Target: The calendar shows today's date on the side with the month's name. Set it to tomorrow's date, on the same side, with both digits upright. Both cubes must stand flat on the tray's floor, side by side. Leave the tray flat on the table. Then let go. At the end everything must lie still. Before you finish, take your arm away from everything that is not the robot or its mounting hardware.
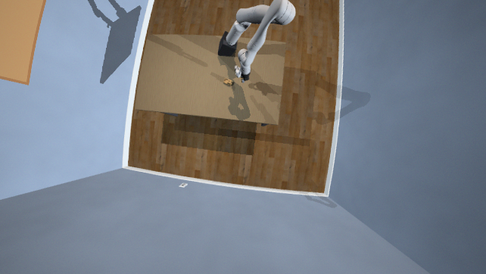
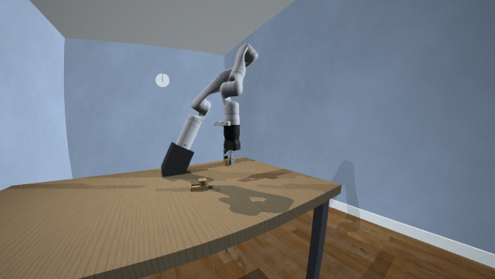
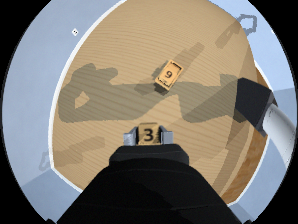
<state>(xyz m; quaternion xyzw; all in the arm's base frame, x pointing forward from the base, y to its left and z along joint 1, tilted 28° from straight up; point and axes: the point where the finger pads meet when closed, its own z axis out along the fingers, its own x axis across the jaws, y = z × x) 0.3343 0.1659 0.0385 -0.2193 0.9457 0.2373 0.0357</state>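
Right now the wooden calendar tray is 15 cm to the right of my hand and 10 cm below it.
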